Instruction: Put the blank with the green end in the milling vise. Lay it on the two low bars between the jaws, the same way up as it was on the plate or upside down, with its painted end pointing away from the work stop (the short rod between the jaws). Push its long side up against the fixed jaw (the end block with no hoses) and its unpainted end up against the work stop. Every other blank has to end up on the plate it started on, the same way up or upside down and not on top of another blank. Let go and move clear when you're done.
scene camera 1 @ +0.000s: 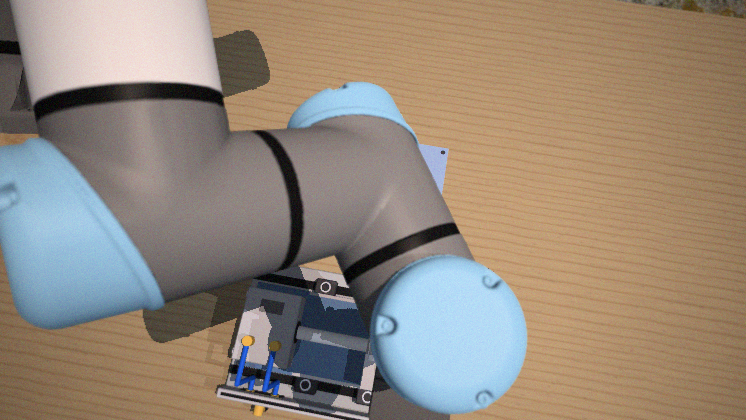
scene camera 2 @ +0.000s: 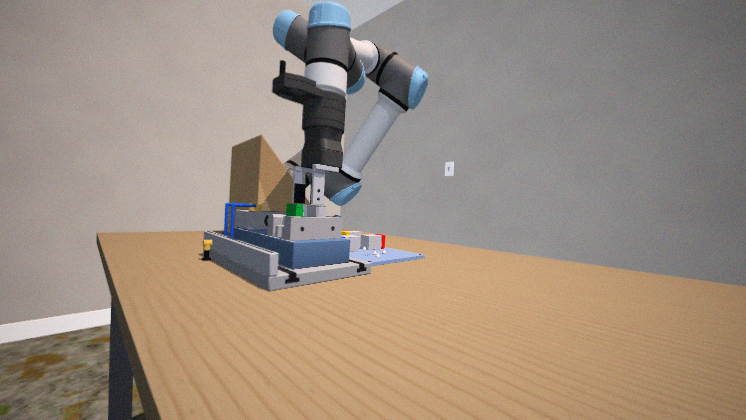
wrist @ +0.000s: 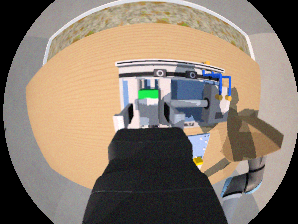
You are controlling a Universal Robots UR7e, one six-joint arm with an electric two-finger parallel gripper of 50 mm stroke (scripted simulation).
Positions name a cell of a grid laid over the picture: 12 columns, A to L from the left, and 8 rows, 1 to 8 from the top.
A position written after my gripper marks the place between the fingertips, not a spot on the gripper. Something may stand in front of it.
Observation:
In view: my gripper (scene camera 2: E4), a light blue plate (scene camera 1: H4), a hose block (scene camera 1: E7) and a fixed jaw (scene camera 2: F5).
My gripper shows as well in the wrist view (wrist: F4). The hose block shows as well in the wrist view (wrist: I5).

